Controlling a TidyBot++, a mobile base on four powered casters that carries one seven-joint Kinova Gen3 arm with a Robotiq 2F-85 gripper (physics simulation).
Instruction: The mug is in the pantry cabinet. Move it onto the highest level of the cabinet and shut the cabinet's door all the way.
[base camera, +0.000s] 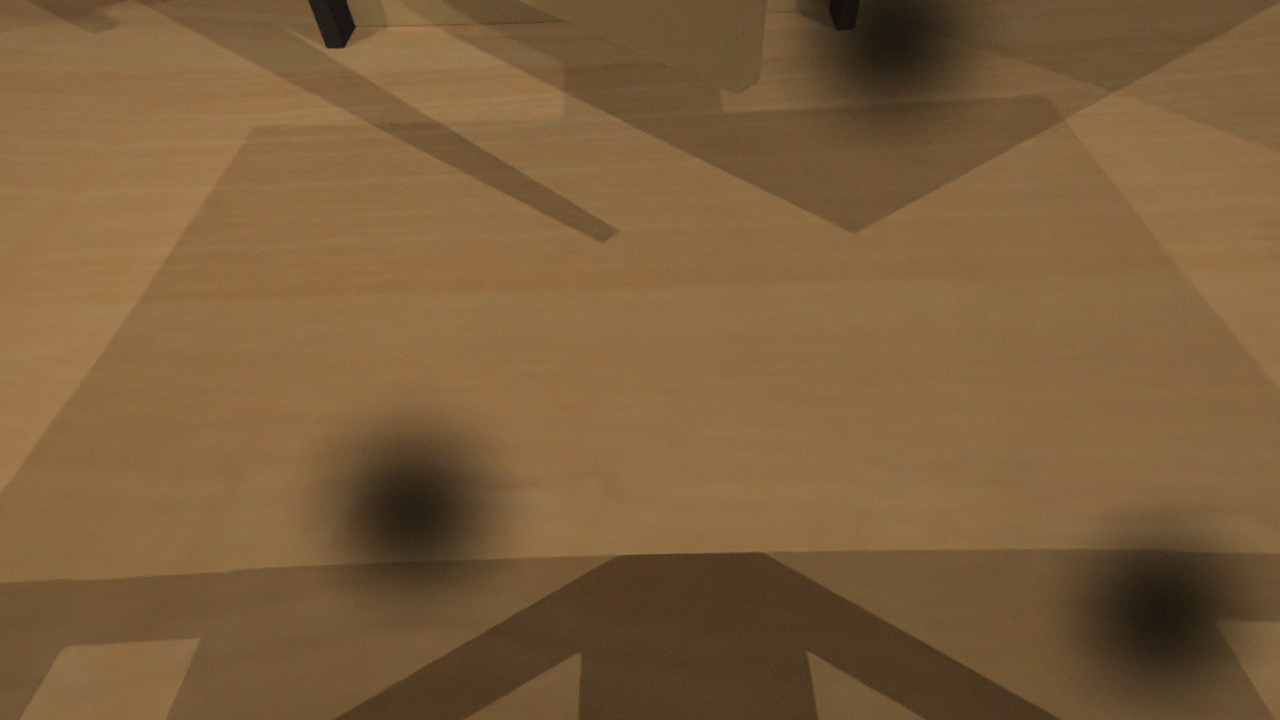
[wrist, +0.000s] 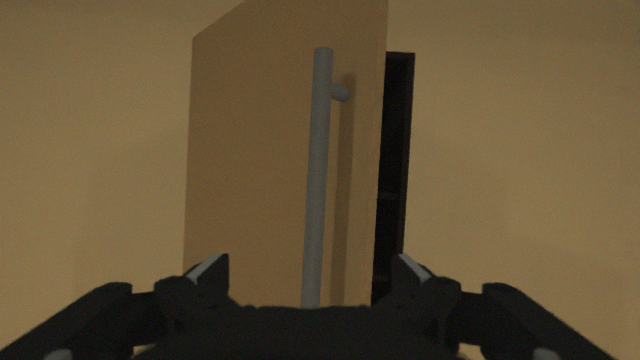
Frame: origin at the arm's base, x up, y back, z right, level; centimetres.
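Where they show: gripper, fingertip midpoint: (wrist: 310, 272).
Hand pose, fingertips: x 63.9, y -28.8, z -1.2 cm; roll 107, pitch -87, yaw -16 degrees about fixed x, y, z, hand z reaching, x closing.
After its pixels a point has its place.
The cabinet's door (base camera: 680, 44) {z 1.9, x -23.1, y -49.8 cm} (wrist: 250, 150) {z -13.3, x 72.2, y -65.0 cm} stands open, swung outward. In the wrist view it covers most of the cabinet's front, and in the base camera view its lower corner shows at the top. A long grey upright handle (wrist: 317, 175) {z -1.2, x 68.8, y -46.1 cm} is on the door's face. The dark cabinet (wrist: 410, 125) {z 21.4, x 82.0, y -87.1 cm} shows as a narrow strip right of the door, with part of a shelf (wrist: 388, 196) {z 17.4, x 63.7, y -89.2 cm} inside. The mug does not show in either view. My gripper (wrist: 310, 272) {z -1.2, x 63.9, y -28.8 cm} is open and empty, facing the door from some distance, with the handle seen between its fingertips.
Two dark cabinet legs (base camera: 332, 22) {z -31.6, x -37.1, y -87.2 cm} (base camera: 844, 12) {z 20.2, x -37.9, y -87.2 cm} stand on the wooden floor (base camera: 626, 358) {z -1.8, x -39.7, y -42.2 cm} at the top of the base camera view. Shadows and blurred dark spots lie across that view. A plain tan wall (wrist: 525, 150) {z 91.9, x 83.9, y -144.5 cm} lies behind the cabinet on both sides.
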